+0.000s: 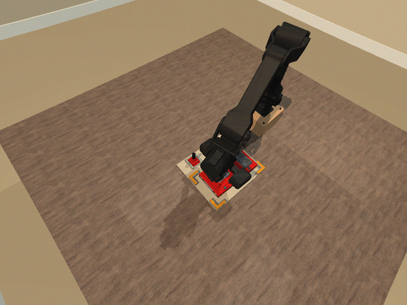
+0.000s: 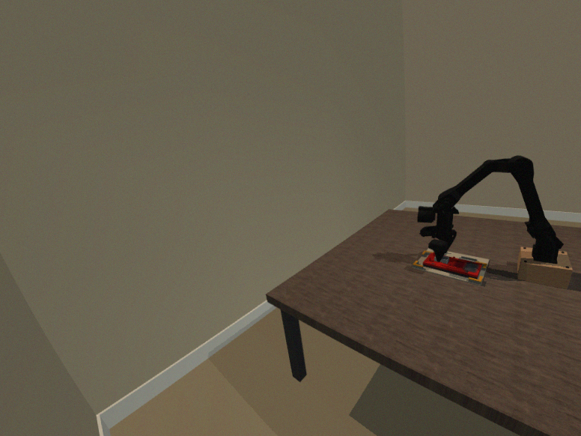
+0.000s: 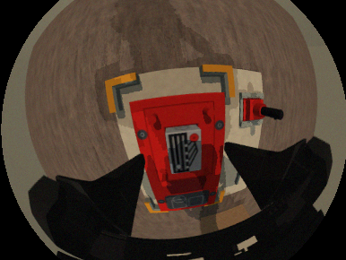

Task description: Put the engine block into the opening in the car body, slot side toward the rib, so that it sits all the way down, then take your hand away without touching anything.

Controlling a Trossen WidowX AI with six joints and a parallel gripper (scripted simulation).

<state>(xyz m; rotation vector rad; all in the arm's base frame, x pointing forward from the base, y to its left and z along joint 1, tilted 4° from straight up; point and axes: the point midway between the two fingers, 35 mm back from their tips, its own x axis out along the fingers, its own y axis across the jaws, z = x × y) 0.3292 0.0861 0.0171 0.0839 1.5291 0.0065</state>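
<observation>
Right now the engine block is 20 mm below my gripper tip and 10 mm to the left of it.
</observation>
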